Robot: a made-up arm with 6 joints.
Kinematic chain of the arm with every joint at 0, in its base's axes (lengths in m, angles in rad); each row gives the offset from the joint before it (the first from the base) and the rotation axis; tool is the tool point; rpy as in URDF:
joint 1: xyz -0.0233 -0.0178 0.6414 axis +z
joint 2: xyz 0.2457 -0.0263 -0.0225 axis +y
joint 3: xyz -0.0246 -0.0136 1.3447 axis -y
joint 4: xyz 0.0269 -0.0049 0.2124 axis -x
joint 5: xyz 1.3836 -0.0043 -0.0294 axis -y
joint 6: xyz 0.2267 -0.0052 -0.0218 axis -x
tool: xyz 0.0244 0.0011 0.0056 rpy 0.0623 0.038 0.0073
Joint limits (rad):
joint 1: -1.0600..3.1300
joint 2: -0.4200..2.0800
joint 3: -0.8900..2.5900
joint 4: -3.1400..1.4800
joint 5: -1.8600..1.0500
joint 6: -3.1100..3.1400
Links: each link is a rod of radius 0.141 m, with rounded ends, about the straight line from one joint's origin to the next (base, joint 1, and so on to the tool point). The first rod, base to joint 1, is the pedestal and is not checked.
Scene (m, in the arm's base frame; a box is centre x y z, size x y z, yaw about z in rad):
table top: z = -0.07
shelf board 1: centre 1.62 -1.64 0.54 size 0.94 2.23 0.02 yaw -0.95
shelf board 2: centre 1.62 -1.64 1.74 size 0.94 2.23 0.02 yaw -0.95
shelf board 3: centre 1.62 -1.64 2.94 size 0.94 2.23 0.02 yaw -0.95
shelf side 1: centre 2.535 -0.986 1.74 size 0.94 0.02 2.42 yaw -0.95
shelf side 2: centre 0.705 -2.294 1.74 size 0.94 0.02 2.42 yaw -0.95
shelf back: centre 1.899 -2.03 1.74 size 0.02 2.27 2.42 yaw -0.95
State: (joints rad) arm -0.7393 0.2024 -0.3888 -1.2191 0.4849 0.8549
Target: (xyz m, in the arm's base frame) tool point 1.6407 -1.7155 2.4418
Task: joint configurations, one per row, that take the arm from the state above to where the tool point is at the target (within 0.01 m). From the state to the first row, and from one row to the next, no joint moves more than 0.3 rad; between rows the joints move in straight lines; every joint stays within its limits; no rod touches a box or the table.
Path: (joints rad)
1: -0.6974 -0.0081 -0.5942 -1.2296 0.4889 0.8543
2: -0.6555 -0.2186 -0.7997 -1.2401 0.4928 0.8537
3: -0.6426 -0.2444 -0.5666 -1.2274 0.4676 0.8550
4: -0.6298 -0.2702 -0.3335 -1.2148 0.4424 0.8562
5: -0.6169 -0.2960 -0.1004 -1.2021 0.4171 0.8575
6: -0.6628 -0.0421 0.1673 -1.1917 0.4167 0.8581
7: -0.7087 0.2117 0.4351 -1.1813 0.4162 0.8588
8: -0.7546 0.4656 0.7028 -1.1709 0.4157 0.8594

